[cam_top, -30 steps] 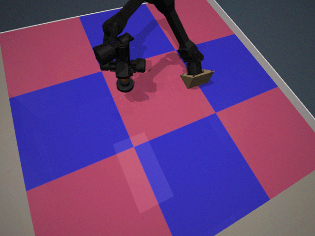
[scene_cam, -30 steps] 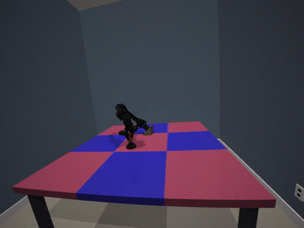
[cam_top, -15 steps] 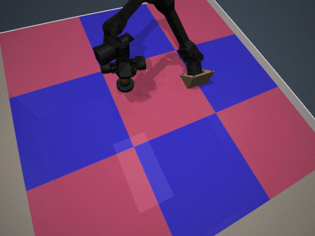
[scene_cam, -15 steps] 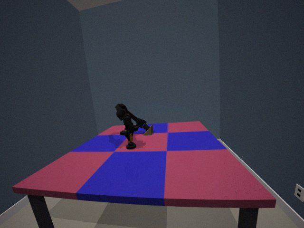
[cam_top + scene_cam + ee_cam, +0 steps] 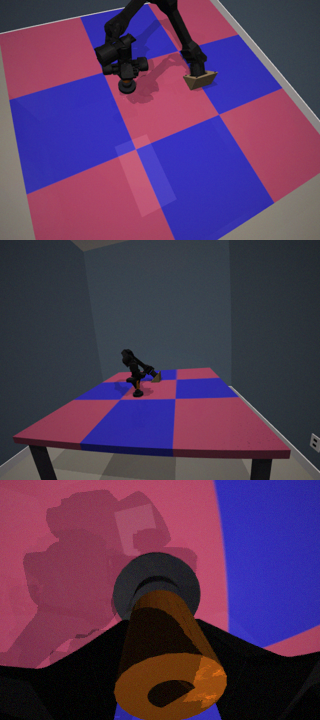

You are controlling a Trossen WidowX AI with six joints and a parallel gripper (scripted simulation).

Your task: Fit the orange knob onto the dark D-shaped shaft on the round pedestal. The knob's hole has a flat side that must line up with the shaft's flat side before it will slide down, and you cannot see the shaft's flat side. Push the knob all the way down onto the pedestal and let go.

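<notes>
Now: gripper tip 2 cm below the orange knob. From my gripper tip the other things lie so: pedestal: 4 cm below.
</notes>
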